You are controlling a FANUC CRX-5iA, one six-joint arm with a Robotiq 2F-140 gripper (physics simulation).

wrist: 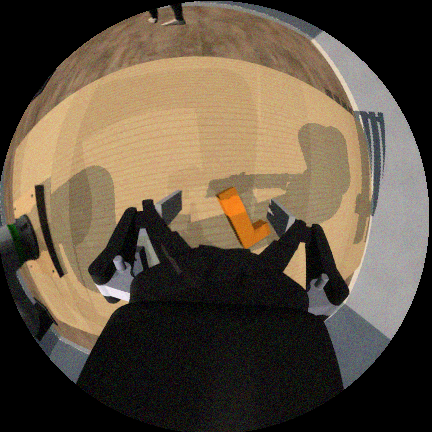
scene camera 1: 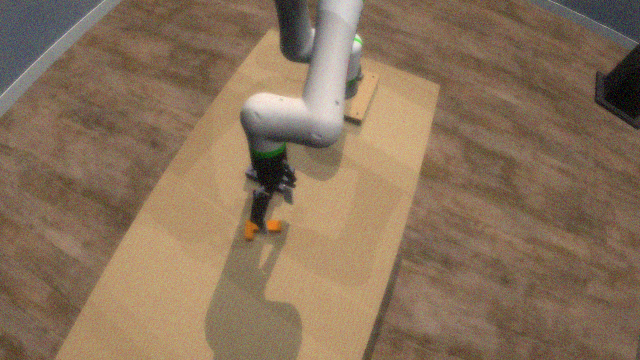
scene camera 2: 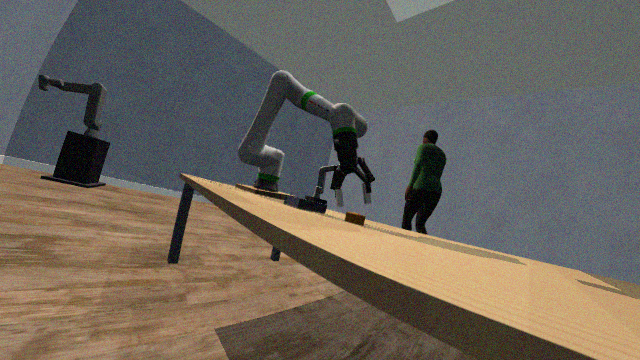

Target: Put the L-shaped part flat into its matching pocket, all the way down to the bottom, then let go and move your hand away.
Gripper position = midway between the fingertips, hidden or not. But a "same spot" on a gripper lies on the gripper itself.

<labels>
my gripper: wrist; scene camera 1; scene camera 2 353,205
same spot on my gripper: (scene camera 1: pixel 261 200) = (wrist: pixel 332 267)
</labels>
